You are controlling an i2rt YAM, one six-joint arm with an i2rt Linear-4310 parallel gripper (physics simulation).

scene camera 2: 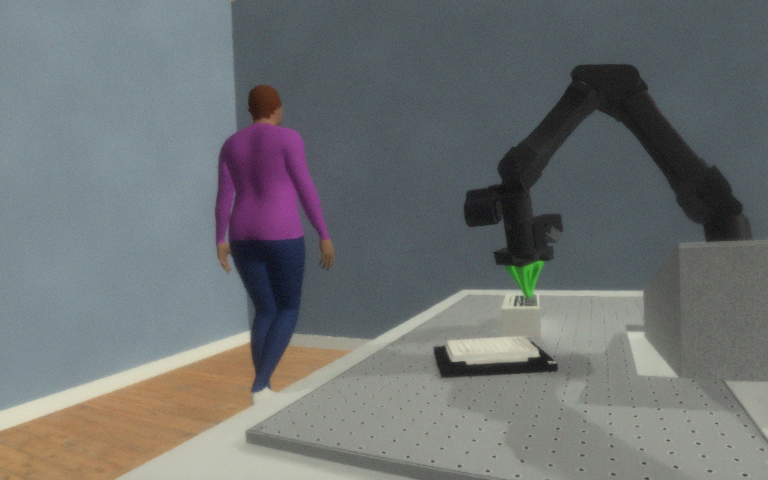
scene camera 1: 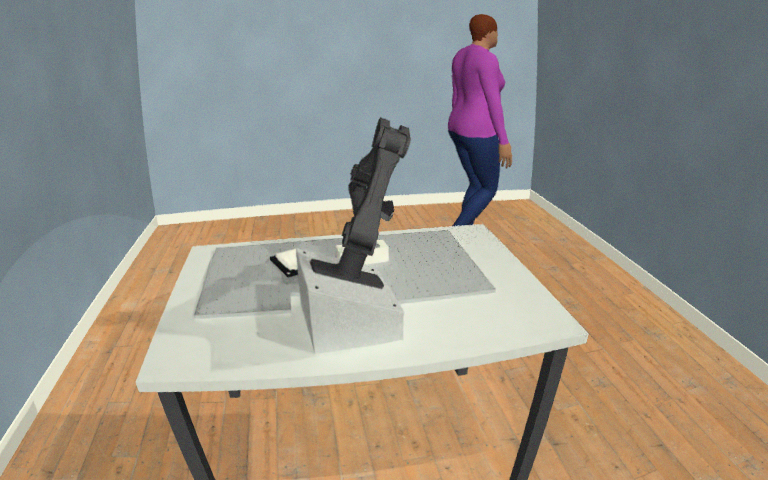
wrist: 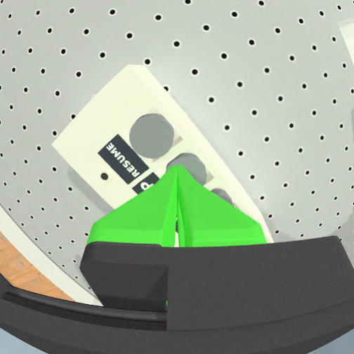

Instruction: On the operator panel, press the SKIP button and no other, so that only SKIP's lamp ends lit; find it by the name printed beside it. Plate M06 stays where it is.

Scene:
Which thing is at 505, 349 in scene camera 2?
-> A white plate.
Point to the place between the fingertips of my gripper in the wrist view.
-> At 176, 174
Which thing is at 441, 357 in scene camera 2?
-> A black holder.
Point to an operator panel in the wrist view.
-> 95, 143

